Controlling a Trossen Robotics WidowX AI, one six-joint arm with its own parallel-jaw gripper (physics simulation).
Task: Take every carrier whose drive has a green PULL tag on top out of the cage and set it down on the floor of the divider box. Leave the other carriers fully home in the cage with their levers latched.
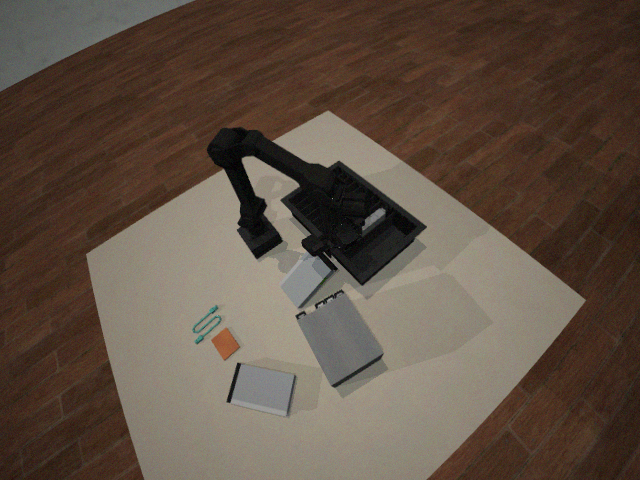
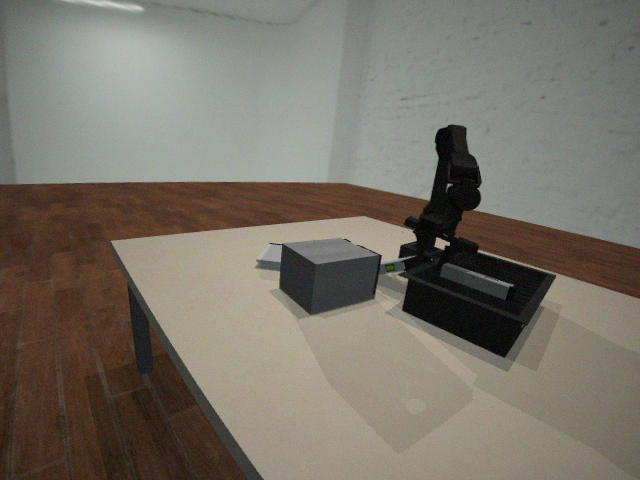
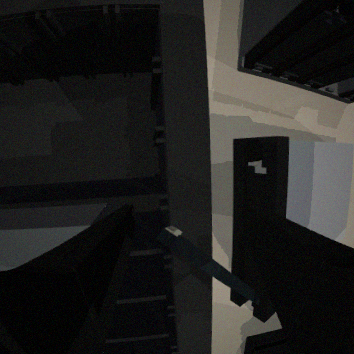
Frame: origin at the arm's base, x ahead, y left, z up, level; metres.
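Seen in the pictures: gripper, fingertip midpoint: (image 1: 337, 252) (image 2: 426, 265) (image 3: 188, 211); arm's base, origin of the base link: (image 1: 256, 228).
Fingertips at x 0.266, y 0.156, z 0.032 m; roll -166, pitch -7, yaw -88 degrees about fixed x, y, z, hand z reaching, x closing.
Observation:
Pixels of each thing's middle, then the offset from my fingertips to it.
- grey cage, body centre: (image 2: 329, 275) (image 1: 338, 339) dz -0.043, dx +0.199, dy -0.145 m
- black divider box, body centre: (image 3: 35, 296) (image 2: 480, 296) (image 1: 349, 222) dz -0.061, dx -0.098, dy +0.120 m
- green tag, body centre: (image 2: 390, 267) dz -0.028, dx +0.038, dy -0.082 m
- teal cable, body centre: (image 1: 206, 324) dz -0.087, dx -0.090, dy -0.460 m
- orange pad, body centre: (image 1: 225, 343) dz -0.090, dx +0.001, dy -0.432 m
- flat grey book-like item, body centre: (image 1: 261, 388) (image 2: 279, 256) dz -0.079, dx +0.178, dy -0.395 m
The grey cage (image 1: 341, 339) (image 2: 328, 273) (image 3: 298, 46) stands on the table, with carrier fronts showing along its near-arm edge (image 1: 320, 303). One grey carrier (image 1: 304, 278) (image 3: 317, 186) lies on the table between the cage and the black divider box (image 1: 390, 248) (image 2: 461, 310) (image 3: 186, 140). A green tag (image 2: 390, 268) shows on top of it, and its dark lever (image 3: 211, 267) is swung out toward the box wall. Another grey carrier (image 1: 373, 219) (image 2: 475, 281) lies inside the box. My gripper (image 1: 320, 250) (image 2: 433, 257) (image 3: 188, 211) is low at the box's corner. It is partly open, with the lever between the fingers but not gripped.
The arm's base (image 1: 258, 238) stands left of the box. A teal cable (image 1: 206, 324), an orange pad (image 1: 225, 344) and a flat grey book-like item (image 1: 262, 390) lie at the table's front left. The table edge (image 2: 175, 362) drops to a wooden floor.

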